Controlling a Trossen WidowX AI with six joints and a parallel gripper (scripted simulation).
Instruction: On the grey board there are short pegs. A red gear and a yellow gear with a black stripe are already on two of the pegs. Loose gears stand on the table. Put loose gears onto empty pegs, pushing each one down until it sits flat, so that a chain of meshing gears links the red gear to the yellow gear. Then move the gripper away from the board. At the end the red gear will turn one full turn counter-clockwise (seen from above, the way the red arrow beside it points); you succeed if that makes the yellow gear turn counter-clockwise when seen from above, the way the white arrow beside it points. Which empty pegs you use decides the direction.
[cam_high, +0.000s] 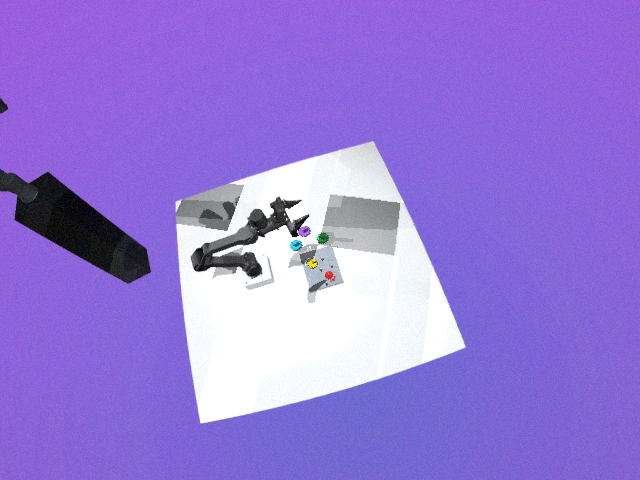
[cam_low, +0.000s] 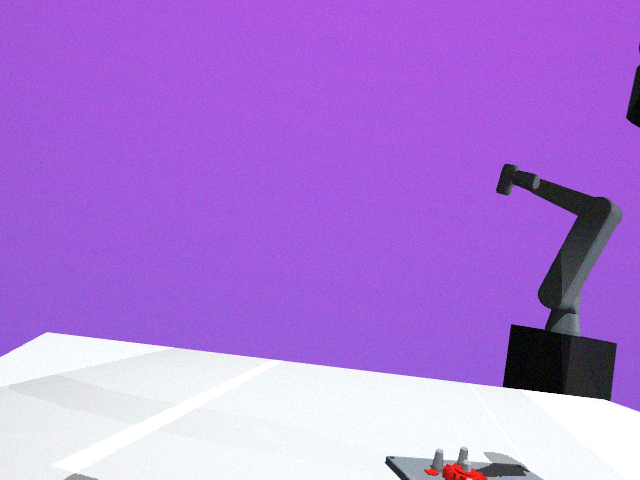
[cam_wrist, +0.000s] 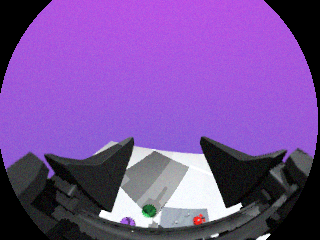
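Now: gripper tip 39 cm above the green gear, 5 cm short of it and 3 cm to the right of it. Also, from my gripper tip: purple gear (39 cm below, 11 cm to the left, 2 cm behind); then cyan gear (39 cm below, 9 cm behind, 6 cm to the left); then yellow gear (39 cm below, 8 cm to the right, 6 cm behind).
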